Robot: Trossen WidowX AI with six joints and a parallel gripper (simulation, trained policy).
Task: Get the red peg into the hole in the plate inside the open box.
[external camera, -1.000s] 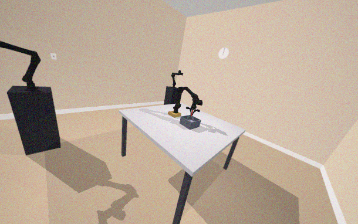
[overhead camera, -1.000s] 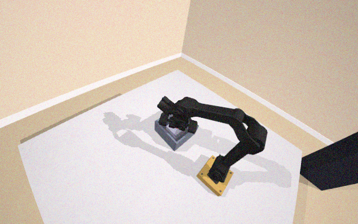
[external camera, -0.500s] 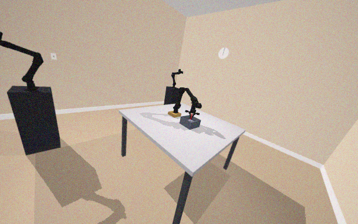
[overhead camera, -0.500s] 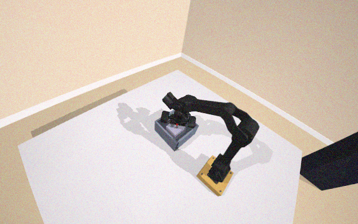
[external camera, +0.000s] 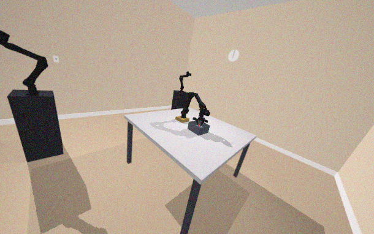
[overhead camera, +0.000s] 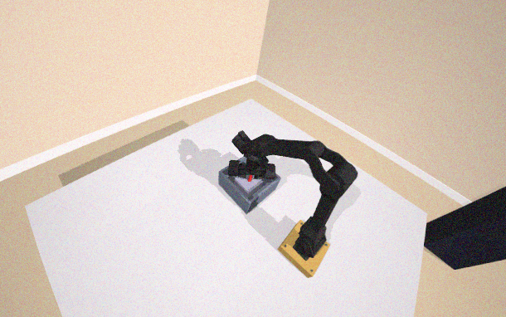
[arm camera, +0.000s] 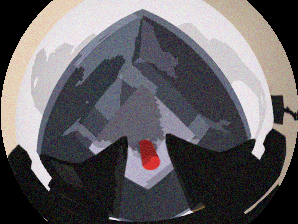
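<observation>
Now: gripper tip 20 mm above the plate, 10 mm to the right of it and 10 mm past it. The rest, counted from my gripper tip: grey box 30 mm below, 10 mm to the left, 10 mm behind; red peg 10 mm to the left, 10 mm below, 10 mm behind.
</observation>
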